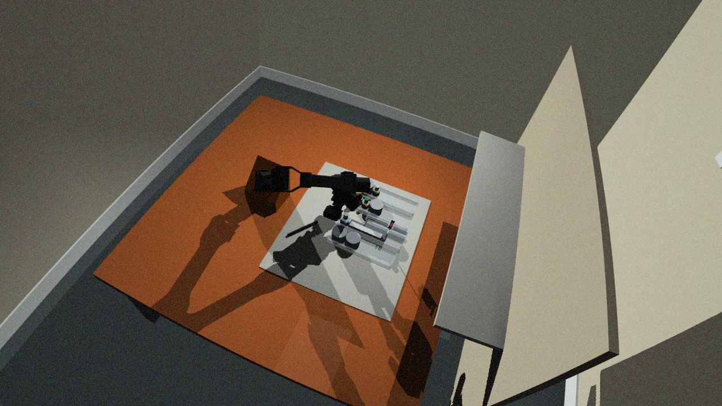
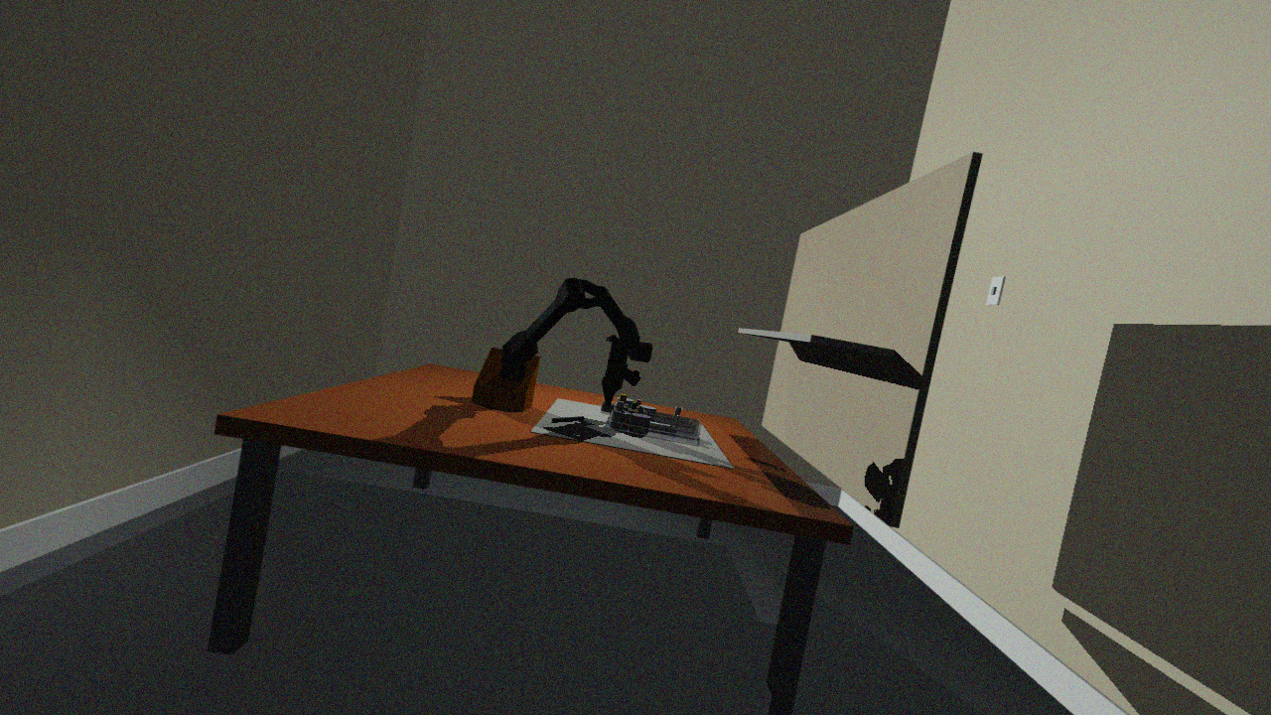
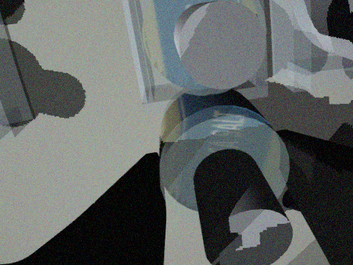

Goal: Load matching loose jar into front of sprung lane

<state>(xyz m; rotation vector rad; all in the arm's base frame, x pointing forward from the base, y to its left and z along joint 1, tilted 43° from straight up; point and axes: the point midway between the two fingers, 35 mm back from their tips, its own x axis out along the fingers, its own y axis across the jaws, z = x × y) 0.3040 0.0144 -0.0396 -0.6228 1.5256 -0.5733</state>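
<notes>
The white mat lies 90 mm ahead of my gripper tip, 50 mm below it and 10 mm to the right of it. From my gripper tip the other things lie so: grey shelf (540 mm ahead, 320 mm above, 20 mm to the left); thin black rod (110 mm to the right, 100 mm behind, 50 mm below); clear lane rack (180 mm ahead, 30 mm to the left, 30 mm below).
</notes>
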